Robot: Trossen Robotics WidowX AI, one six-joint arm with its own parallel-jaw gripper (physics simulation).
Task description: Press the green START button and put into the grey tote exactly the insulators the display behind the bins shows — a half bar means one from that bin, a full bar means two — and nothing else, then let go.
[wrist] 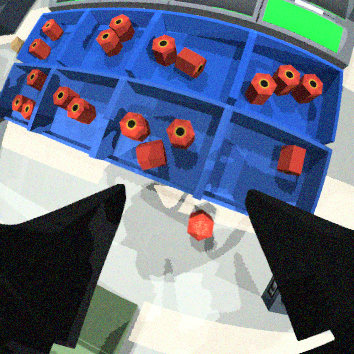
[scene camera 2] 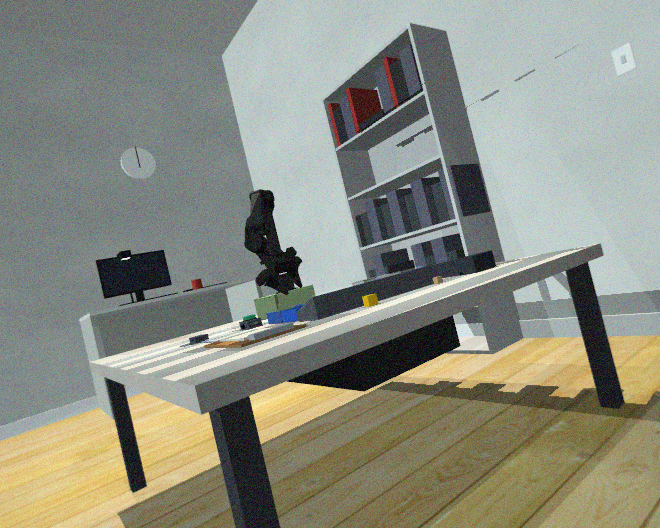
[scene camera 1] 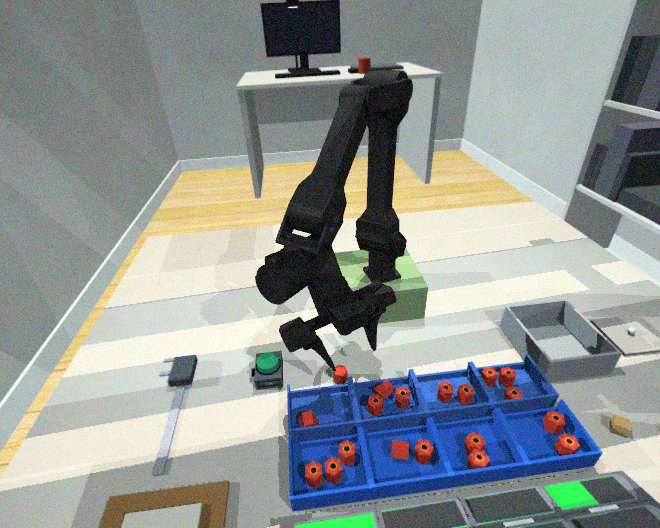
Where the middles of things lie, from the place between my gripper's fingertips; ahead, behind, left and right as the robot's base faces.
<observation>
Right now my hand is 260 mm short of the display (scene camera 2: 325, 305), 50 mm to the right of it and 50 mm above it. Also, from my hand: wooden board (scene camera 1: 214, 496) 180 mm ahead, 330 mm to the right, 70 mm below; grey tote (scene camera 1: 564, 345) 40 mm ahead, 390 mm to the left, 50 mm below; grey tool (scene camera 1: 182, 373) 80 mm behind, 320 mm to the right, 70 mm below.
</observation>
